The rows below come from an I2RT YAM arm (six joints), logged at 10 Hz.
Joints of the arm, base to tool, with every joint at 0 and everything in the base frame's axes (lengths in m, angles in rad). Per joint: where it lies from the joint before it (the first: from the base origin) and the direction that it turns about. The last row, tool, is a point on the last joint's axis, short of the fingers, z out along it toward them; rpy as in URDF.
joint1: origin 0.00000 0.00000 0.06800 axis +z
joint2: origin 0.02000 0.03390 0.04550 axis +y
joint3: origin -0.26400 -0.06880 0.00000 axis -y
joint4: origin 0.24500 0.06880 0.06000 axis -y
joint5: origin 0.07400 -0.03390 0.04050 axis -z
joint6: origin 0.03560 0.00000 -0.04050 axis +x
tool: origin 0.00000 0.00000 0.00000 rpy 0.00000 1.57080 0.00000
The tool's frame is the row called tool.
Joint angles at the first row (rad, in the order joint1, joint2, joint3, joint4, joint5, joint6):
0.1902, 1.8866, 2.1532, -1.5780, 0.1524, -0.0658
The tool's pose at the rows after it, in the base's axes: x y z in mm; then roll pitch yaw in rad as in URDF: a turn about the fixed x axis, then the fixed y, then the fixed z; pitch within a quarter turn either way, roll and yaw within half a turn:
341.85 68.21 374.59 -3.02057 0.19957 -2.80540
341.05 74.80 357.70 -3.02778 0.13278 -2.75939
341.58 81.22 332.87 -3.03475 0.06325 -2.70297
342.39 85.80 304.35 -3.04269 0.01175 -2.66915
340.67 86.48 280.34 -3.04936 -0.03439 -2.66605
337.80 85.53 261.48 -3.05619 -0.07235 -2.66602
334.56 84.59 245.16 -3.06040 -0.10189 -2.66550
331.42 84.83 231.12 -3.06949 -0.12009 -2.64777
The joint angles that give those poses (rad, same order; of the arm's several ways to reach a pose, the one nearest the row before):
0.2066, 1.8866, 2.1293, -1.6001, 0.0944, -0.1276
0.2252, 1.8866, 2.0605, -1.5959, 0.0917, -0.1562
0.2428, 1.8866, 1.9587, -1.5601, 0.0925, -0.1963
0.2550, 1.8866, 1.8431, -1.4944, 0.0940, -0.2184
0.2585, 1.8866, 1.7469, -1.4448, 0.0975, -0.2180
0.2581, 1.8866, 1.6714, -1.4078, 0.0990, -0.2180
0.2581, 1.8866, 1.6058, -1.3720, 0.1013, -0.2180
0.2607, 1.8866, 1.5493, -1.3338, 0.0978, -0.2325

